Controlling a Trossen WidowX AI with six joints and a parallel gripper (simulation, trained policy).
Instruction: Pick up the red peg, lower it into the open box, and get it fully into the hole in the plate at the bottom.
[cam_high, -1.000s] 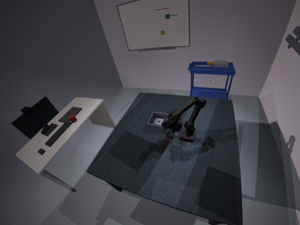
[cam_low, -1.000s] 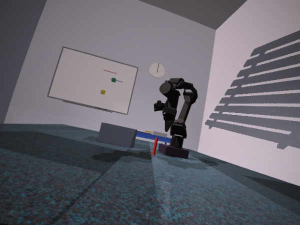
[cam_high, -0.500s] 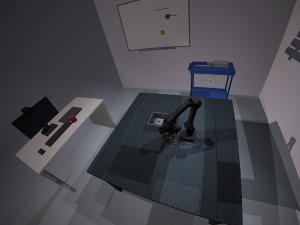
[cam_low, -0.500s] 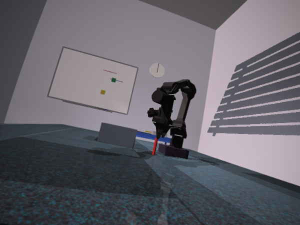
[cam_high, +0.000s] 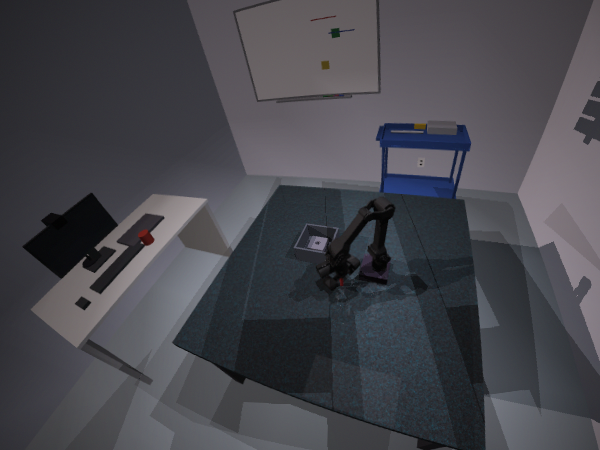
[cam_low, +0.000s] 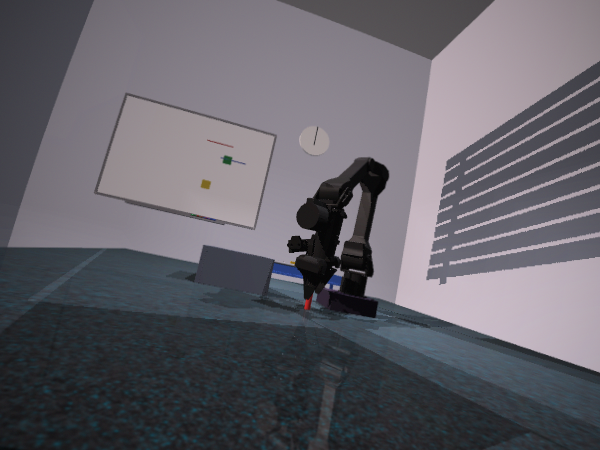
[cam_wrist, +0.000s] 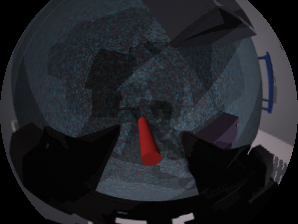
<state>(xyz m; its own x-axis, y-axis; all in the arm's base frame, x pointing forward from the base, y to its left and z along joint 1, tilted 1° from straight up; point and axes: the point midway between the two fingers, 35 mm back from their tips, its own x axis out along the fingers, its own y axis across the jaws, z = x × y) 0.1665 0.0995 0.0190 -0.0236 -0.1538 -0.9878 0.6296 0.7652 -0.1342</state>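
Right now my gripper tip is 1 cm to the right of the red peg, 1 cm below it and 1 cm short of it. From my gripper tip the other things lie so: plate (21 cm to the right, 16 cm ahead, 1 cm above); grey box (21 cm to the right, 16 cm ahead).
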